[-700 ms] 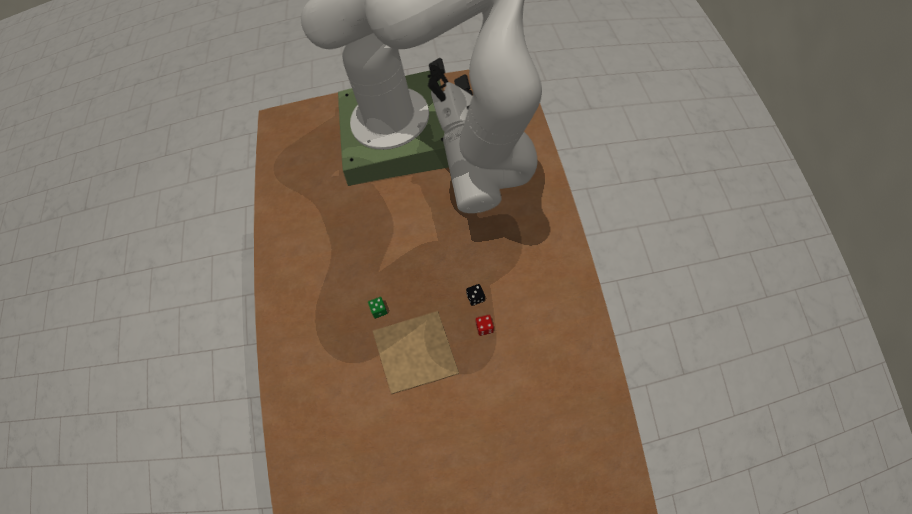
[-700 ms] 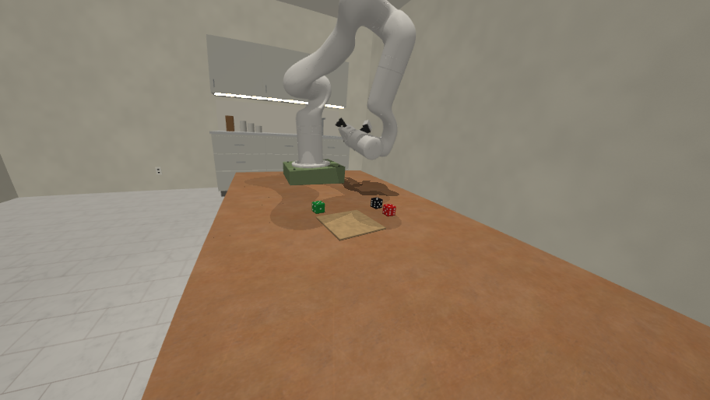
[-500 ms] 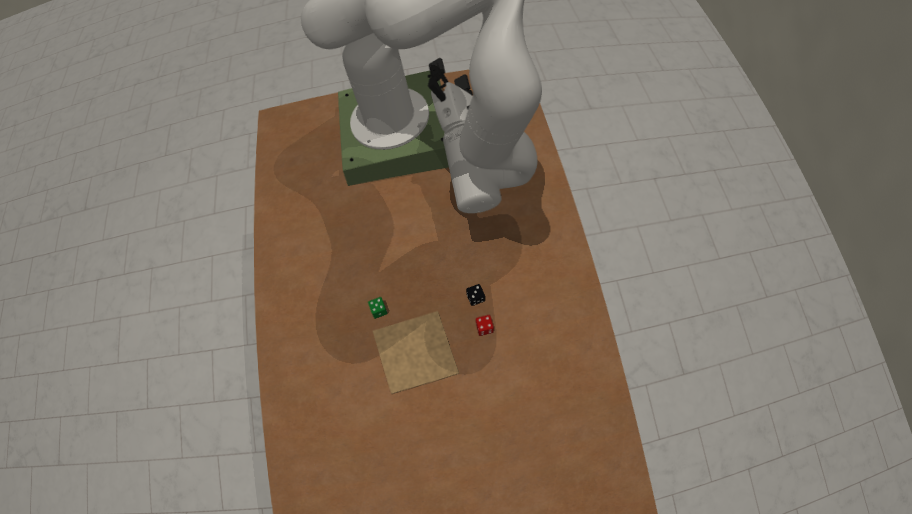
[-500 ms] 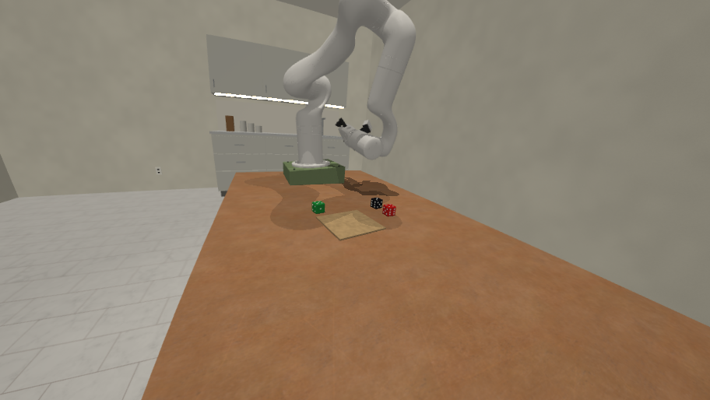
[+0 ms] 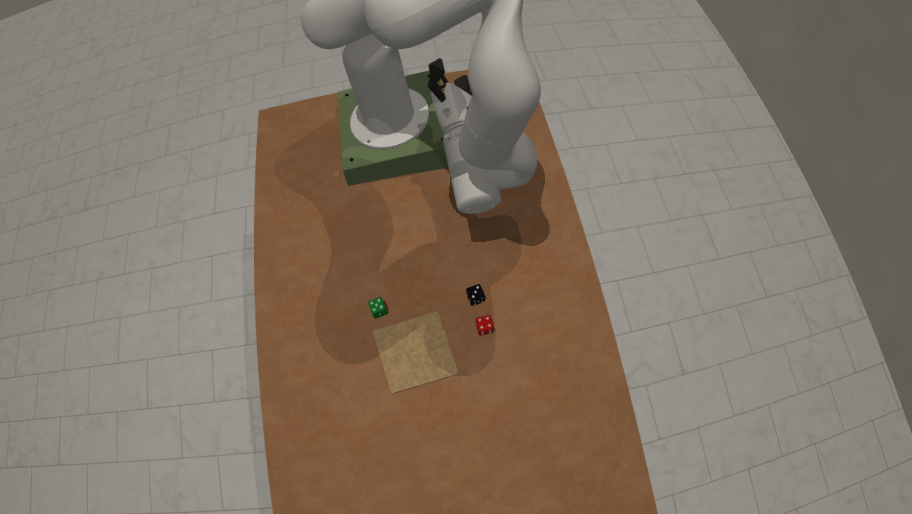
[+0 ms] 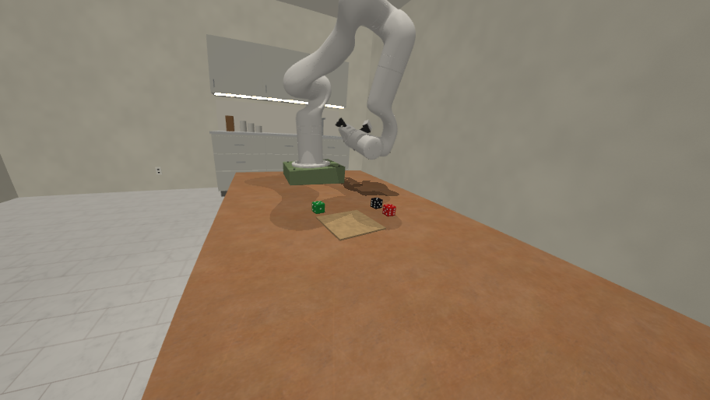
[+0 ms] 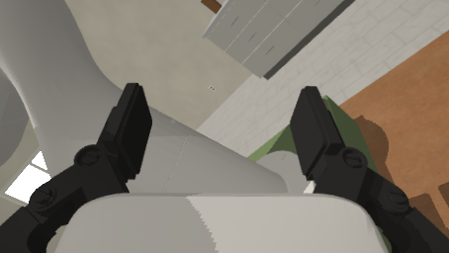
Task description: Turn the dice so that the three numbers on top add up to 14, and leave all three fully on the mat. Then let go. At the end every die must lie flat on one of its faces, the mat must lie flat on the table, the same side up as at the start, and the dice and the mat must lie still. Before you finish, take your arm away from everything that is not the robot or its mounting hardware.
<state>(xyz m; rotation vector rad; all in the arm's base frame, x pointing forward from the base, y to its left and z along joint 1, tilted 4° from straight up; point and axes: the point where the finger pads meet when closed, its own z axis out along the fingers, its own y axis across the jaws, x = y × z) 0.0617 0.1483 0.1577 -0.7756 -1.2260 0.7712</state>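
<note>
The black die is 41 cm ahead of my hand, 22 cm below it and 7 cm to the right of it. Also, from my hand: green die (38 cm ahead, 26 cm to the right, 22 cm below); then tan square mat (49 cm ahead, 24 cm below, 21 cm to the right); then red die (47 cm ahead, 22 cm below, 7 cm to the right).
</note>
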